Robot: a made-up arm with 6 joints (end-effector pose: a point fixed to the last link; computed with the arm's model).
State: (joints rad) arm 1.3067 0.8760 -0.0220 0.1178 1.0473 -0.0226
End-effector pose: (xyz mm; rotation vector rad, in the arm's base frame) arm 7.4 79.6 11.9 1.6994 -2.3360 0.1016
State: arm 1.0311 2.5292 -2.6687 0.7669 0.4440 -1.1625
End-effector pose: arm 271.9 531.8 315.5 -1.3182 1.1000 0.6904
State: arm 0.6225 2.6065 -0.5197 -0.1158 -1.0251 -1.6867
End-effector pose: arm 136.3 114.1 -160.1 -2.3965 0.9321 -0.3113
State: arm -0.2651 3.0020 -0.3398 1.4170 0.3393 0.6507
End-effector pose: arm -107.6 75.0 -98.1 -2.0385 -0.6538 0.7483
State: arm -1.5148 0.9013 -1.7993 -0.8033 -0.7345 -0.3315
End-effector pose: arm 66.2 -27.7 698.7 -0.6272 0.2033 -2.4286
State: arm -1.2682 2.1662 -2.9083 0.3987 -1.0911 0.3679
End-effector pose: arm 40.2 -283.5 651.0 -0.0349 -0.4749 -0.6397
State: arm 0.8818 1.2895 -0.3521 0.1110 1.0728 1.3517
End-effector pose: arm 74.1 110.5 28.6 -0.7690 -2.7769 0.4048
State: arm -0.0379 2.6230 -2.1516 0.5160 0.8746 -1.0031
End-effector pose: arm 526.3 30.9 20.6 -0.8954 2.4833 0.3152
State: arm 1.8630 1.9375 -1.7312 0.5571 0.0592 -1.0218
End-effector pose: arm -155.8 502.9 297.9 -1.7179 0.7129 1.0314
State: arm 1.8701 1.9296 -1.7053 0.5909 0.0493 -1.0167
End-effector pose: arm -158.3 500.1 292.3 -1.7199 0.7498 1.0559
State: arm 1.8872 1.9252 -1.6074 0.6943 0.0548 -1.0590
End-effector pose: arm -165.8 491.0 253.4 -1.8073 0.8314 1.0659
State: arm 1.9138 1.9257 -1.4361 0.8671 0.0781 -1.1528
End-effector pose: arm -175.2 466.6 182.5 -1.9793 0.9602 1.0445
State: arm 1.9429 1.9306 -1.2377 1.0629 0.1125 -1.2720
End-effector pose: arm -179.8 424.1 104.9 -2.1779 1.1047 0.9875
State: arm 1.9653 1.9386 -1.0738 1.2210 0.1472 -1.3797
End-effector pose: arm -177.9 378.8 47.1 -2.3385 1.2177 0.9178
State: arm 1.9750 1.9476 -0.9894 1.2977 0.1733 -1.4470
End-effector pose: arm -174.8 351.7 18.9 -2.4309 1.2606 0.8721
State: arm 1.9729 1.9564 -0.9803 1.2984 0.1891 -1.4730
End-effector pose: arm -174.1 347.1 12.9 -2.4667 1.2374 0.8600
